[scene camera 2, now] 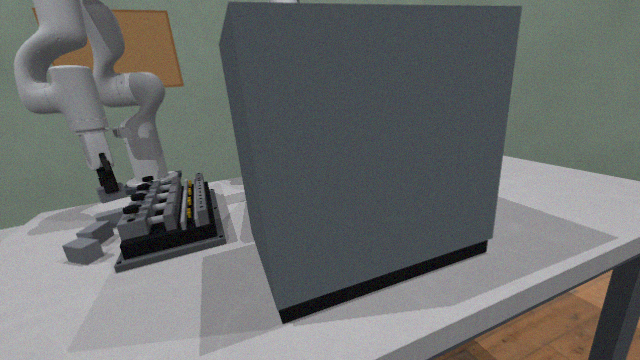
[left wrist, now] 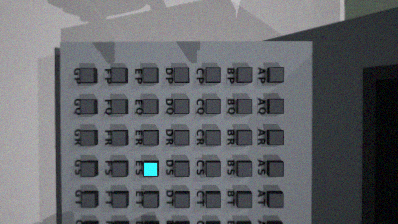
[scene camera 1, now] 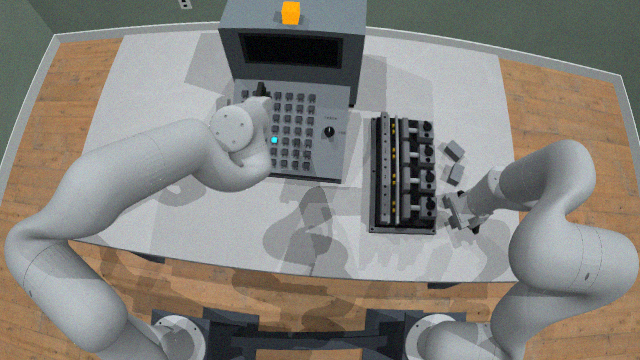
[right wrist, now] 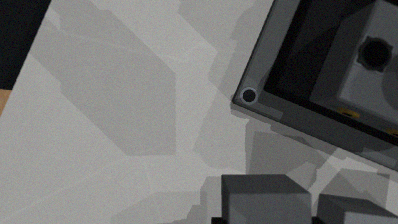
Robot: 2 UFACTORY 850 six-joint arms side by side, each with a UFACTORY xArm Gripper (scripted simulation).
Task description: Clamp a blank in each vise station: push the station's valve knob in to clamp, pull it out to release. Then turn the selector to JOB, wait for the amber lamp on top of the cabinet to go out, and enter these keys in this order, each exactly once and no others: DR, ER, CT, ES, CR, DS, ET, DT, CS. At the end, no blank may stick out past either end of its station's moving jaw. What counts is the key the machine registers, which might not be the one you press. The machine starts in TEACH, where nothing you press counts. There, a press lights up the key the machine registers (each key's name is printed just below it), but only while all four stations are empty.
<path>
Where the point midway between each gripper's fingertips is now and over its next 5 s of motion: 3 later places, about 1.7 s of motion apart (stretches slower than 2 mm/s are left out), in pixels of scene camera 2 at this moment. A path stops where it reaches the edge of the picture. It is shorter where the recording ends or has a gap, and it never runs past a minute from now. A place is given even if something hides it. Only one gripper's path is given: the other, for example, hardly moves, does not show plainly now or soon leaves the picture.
The right gripper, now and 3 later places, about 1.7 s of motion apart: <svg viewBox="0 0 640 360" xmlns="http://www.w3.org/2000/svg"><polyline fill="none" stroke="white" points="111,191 129,149 179,143 185,168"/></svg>
</path>
